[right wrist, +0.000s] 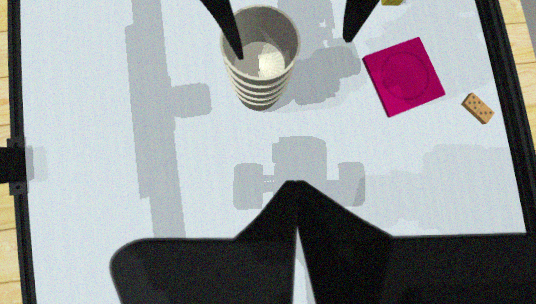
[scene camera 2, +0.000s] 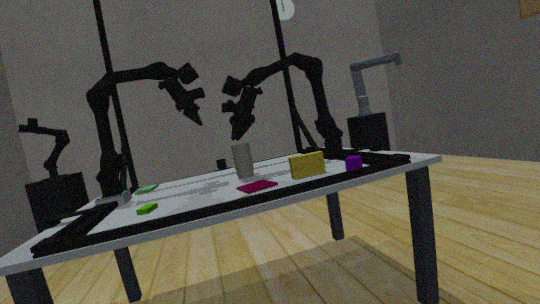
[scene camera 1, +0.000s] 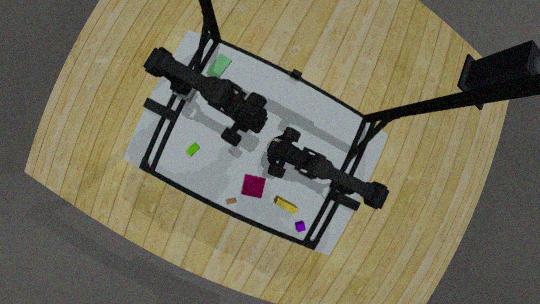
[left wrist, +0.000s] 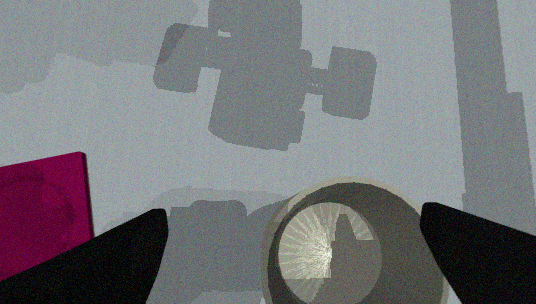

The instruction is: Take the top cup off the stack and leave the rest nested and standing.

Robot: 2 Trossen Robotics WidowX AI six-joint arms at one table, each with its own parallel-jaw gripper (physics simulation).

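Places are measured from the left arm's base along level axes (x back, y up, z left), in metres.
Pixels of known places: left gripper, fingertip midpoint: (right wrist: 294,48) (scene camera 2: 234,140) (left wrist: 294,217); right gripper, fingertip midpoint: (right wrist: 294,189) (scene camera 2: 201,125); left arm's base, link origin: (scene camera 2: 334,151); right arm's base, link origin: (scene camera 2: 113,194) (scene camera 1: 184,87).
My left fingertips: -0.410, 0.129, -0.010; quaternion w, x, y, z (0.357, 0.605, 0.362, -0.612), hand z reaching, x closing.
Observation:
For each thing: its top centre in the pictures, then the offset to it from my left fingertips, as dx, dy, dz. Level surfaces: height alone.
- table, surface height: dy -0.151
- flat magenta pad, top centre: (left wrist: 23,225) (right wrist: 405,75) (scene camera 2: 256,184) (scene camera 1: 253,186) +0.005, -0.143, +0.199
- yellow block, top centre: (scene camera 2: 305,154) (scene camera 1: 287,206) +0.179, -0.081, +0.216
- purple cube, top centre: (scene camera 2: 352,157) (scene camera 1: 301,227) +0.301, -0.111, +0.297
- small tan piece, top centre: (right wrist: 480,107) (scene camera 1: 231,201) -0.064, -0.143, +0.309
A stack of beige nested cups (scene camera 2: 241,160) (right wrist: 258,90) (left wrist: 345,193) stands upright near the middle of the table (scene camera 1: 311,99). Several rims show down its side in the right wrist view. My left gripper (scene camera 2: 236,136) (scene camera 1: 273,152) (right wrist: 294,48) is open and empty, its fingertips just above the stack's rim, one finger over the mouth and one beside it. My right gripper (scene camera 2: 197,120) (scene camera 1: 251,120) (right wrist: 294,189) is shut and empty, hanging high to the left of the stack.
A flat magenta pad (scene camera 1: 253,186) (scene camera 2: 257,186) (right wrist: 396,75) lies just in front of the stack. A yellow block (scene camera 1: 285,204) (scene camera 2: 307,164) and a purple cube (scene camera 1: 300,225) (scene camera 2: 353,163) sit to the right. Two green blocks (scene camera 1: 192,149) (scene camera 1: 219,65) and a small tan piece (scene camera 1: 231,200) lie further off.

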